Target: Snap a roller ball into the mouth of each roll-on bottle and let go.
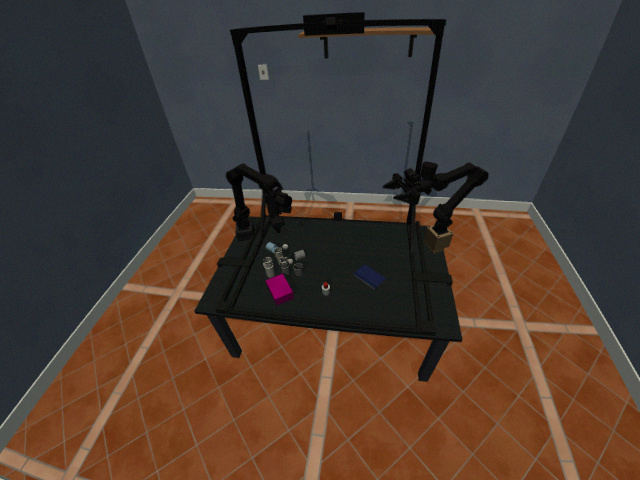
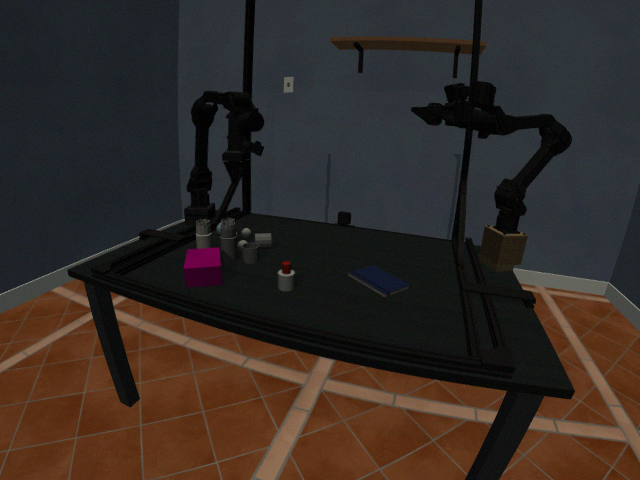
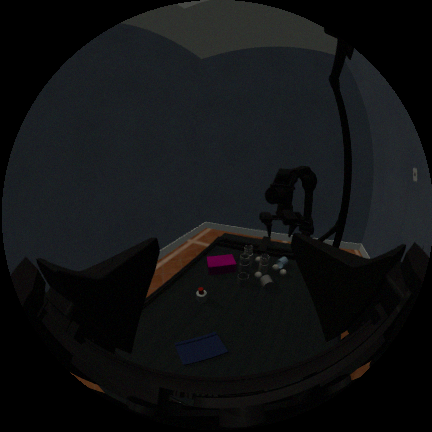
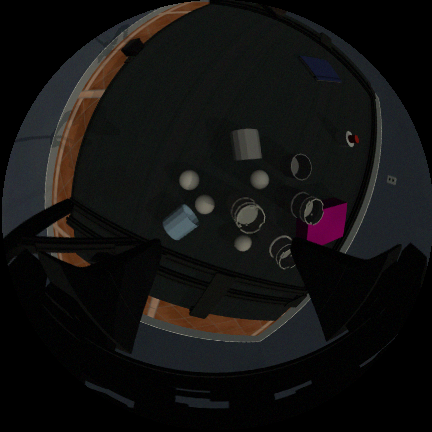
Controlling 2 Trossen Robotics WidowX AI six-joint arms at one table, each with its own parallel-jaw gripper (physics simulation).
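Frame: origin at the left arm's base, x ahead, y left, z up, level; centimetres.
Seen in the pictures: left gripper, fingertip midpoint: [image 1: 388, 192] [image 2: 418, 108] [image 3: 226, 243]; right gripper, fingertip midpoint: [image 1: 277, 227] [image 2: 236, 182] [image 3: 278, 236] [image 4: 228, 246]; left arm's base at its link origin: [image 1: 440, 230] [image 2: 506, 230]; right arm's base at its link origin: [image 1: 243, 226] [image 2: 199, 205].
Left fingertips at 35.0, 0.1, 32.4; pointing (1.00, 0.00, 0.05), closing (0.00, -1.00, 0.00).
Note:
Offsets run from my left fingertips to a thing's top centre, as dx, dy, dz.
Three upright roll-on bottles @(+49.1, -20.2, -34.8) [image 4: 247, 215] @(+48.0, -10.5, -33.2) [image 4: 312, 209] @(+55.7, -13.6, -33.2) [image 4: 286, 258] [image 1: 268, 269] [image 2: 229, 245] [image 3: 264, 263] stand grouped at the table's left; their mouths look like open rings. Several pale roller balls @(+44.1, -28.9, -40.4) [image 4: 189, 180] @(+48.5, -26.5, -40.4) [image 4: 204, 204] @(+44.4, -16.7, -40.4) [image 4: 259, 179] @(+56.8, -19.6, -40.4) [image 4: 243, 243] [image 1: 285, 246] [image 2: 246, 233] [image 3: 283, 272] lie loose around them. My right gripper [image 4: 228, 246] [image 1: 278, 226] [image 3: 278, 236] is open and empty, pointing down above and behind the group. My left gripper [image 3: 226, 243] [image 1: 391, 191] [image 2: 414, 110] is open and empty, high over the table's back right, far from the bottles.
A grey cylinder @(+38.4, -19.2, -39.2) [image 4: 246, 144] [image 1: 299, 254] and a light-blue one @(+51.5, -31.1, -39.2) [image 4: 180, 222] [image 1: 271, 247] lie near the balls. An upright grey cup @(+41.7, -9.3, -39.3) [image 2: 250, 253] is beside them. A magenta box @(+53.8, -0.1, -38.9) [image 1: 279, 288], a white red-topped bottle @(+32.7, +7.8, -37.5) [image 1: 325, 289] and a blue book @(+9.4, +6.9, -42.7) [image 1: 369, 276] rest nearer the front.

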